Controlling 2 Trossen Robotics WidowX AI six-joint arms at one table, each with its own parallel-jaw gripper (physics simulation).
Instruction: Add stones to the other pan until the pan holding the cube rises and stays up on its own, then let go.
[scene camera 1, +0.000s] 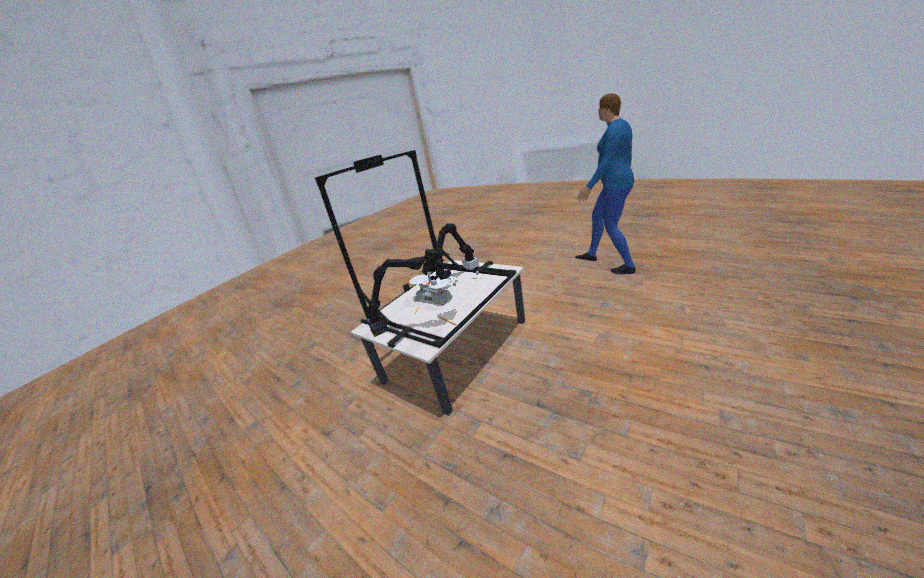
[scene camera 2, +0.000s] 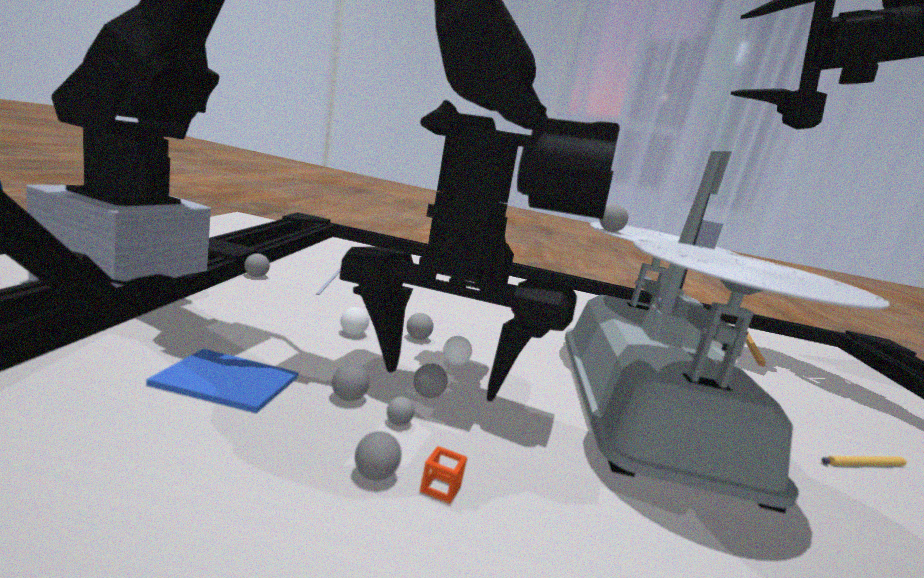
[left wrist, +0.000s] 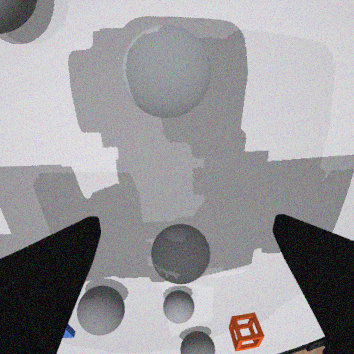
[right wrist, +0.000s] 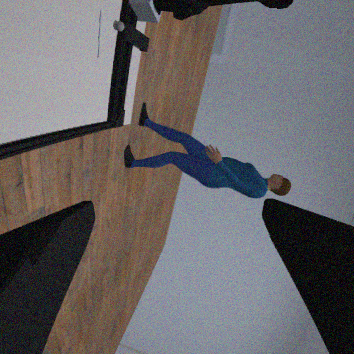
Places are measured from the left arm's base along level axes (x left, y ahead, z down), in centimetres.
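Pixels of known places: left gripper, fingertip midpoint: (scene camera 2: 439, 385) (left wrist: 188, 224); right gripper, fingertip midpoint: (scene camera 1: 450, 261) (scene camera 2: 736, 56) (right wrist: 179, 208); left arm's base, origin of the base link: (scene camera 1: 469, 259) (scene camera 2: 126, 197); right arm's base, origin of the base link: (scene camera 1: 375, 320).
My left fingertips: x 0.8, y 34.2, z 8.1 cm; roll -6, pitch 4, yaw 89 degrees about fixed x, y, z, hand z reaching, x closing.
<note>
Ahead of a thing's pixels: the offset from my left fingertips to its top centre. "spot": to the spot under its first point.
The grey balance scale {dy +16.5, dx +12.2, dz -22.6 cm} (scene camera 2: 695, 422) stands at the right in scene camera 2. Its near pan {dy +19.2, dx +3.1, dz -14.9 cm} (scene camera 2: 770, 276) is bare at the front. A grey stone {dy +8.7, dx +17.5, dz -16.5 cm} (scene camera 2: 614, 218) rests on the far pan {spot: dy +7.1, dx +20.3, dz -13.7 cm} (scene camera 2: 597, 225). A grey cube {dy +17.0, dx +19.1, dz -16.7 cm} (scene camera 2: 710, 233) shows behind the near pan's edge; I cannot tell which pan bears it. My left gripper (scene camera 2: 441, 385) (left wrist: 188, 224) is open and empty, pointing down above a dark stone {dy -0.4, dx -1.1, dz -2.1 cm} (scene camera 2: 429, 380) (left wrist: 180, 254). A pale grey stone {dy -1.1, dx +6.5, dz -2.1 cm} (scene camera 2: 457, 351) (left wrist: 167, 72) lies behind it. Several other stones lie around. My right gripper (scene camera 2: 737, 54) (right wrist: 179, 208) is open and empty, high above the scale.
An orange open-frame cube {dy +5.2, dx -11.2, dz -1.3 cm} (scene camera 2: 425, 480) (left wrist: 232, 332) and a large grey stone {dy +1.3, dx -12.5, dz -2.1 cm} (scene camera 2: 378, 455) lie at the front. A blue flat pad {dy -13.1, dx -9.4, dz +0.2 cm} (scene camera 2: 221, 380) lies left. Yellow sticks {dy +33.9, dx +14.8, dz -0.1 cm} (scene camera 2: 864, 462) lie right of the scale. A person (scene camera 1: 615, 160) (right wrist: 215, 167) stands beyond the table.
</note>
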